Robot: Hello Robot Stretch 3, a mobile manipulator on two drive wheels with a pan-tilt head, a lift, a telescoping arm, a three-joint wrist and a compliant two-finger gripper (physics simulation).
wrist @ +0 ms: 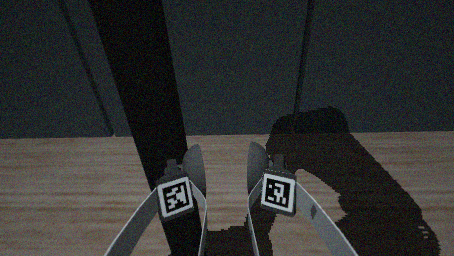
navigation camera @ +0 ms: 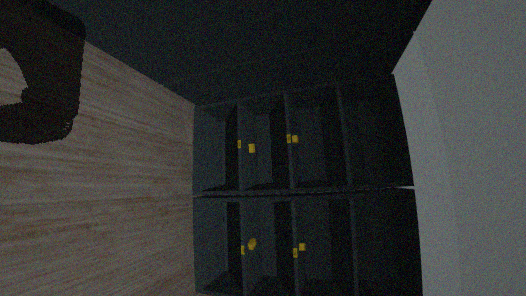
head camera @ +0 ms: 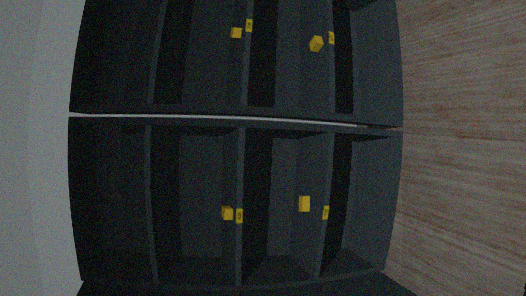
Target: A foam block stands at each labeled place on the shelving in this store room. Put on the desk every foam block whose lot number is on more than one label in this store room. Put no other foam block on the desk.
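Places are measured from the robot's base along level axes (x right, y down, z ahead), in centimetres.
Pixels of known places: gripper, between the fingertips: (wrist: 225,161).
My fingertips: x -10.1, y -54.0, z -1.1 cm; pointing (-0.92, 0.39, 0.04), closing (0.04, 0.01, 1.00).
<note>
Ahead of a thing's pixels: the offset from my fingertips to its top centre. "*": to the spot under its first point. Level surfaces: height alone.
In the head view, turned sideways, yellow foam blocks stand in dark shelving (head camera: 242,165) (navigation camera: 287,115). One block @(dz +194.0, dx -11.6, dy -3.9 cm) (head camera: 304,204) (navigation camera: 251,148) is near a yellow label @(* dz +172.0, dx -14.5, dy +2.7 cm) (head camera: 326,212) (navigation camera: 239,144). A second block @(dz +184.5, dx -14.7, dy -49.6 cm) (head camera: 227,213) (navigation camera: 295,139) is beside its label @(* dz +172.0, dx -14.8, dy -43.4 cm) (head camera: 239,216) (navigation camera: 288,138). Across the seam, a turned block @(dz +174.8, dx +78.3, dy -3.9 cm) (head camera: 316,44) (navigation camera: 252,244) is near a label (head camera: 331,38) (navigation camera: 242,250), and another block @(dz +176.4, dx +80.0, dy -49.6 cm) (head camera: 236,33) (navigation camera: 302,247) is near a label (head camera: 249,25) (navigation camera: 295,253). The lot numbers are too small to read. My gripper (wrist: 225,161) is open with nothing between its fingertips. The desk does not show.
A wood-grain floor @(dy +54.0 cm) (head camera: 460,150) (navigation camera: 125,200) (wrist: 100,155) runs along the shelving's foot. Dark panels (wrist: 240,65) stand beyond my fingers. A pale wall (head camera: 35,150) (navigation camera: 480,150) is on the shelving's other side. A dark shadow (navigation camera: 60,75) (wrist: 370,185) lies on the floor.
</note>
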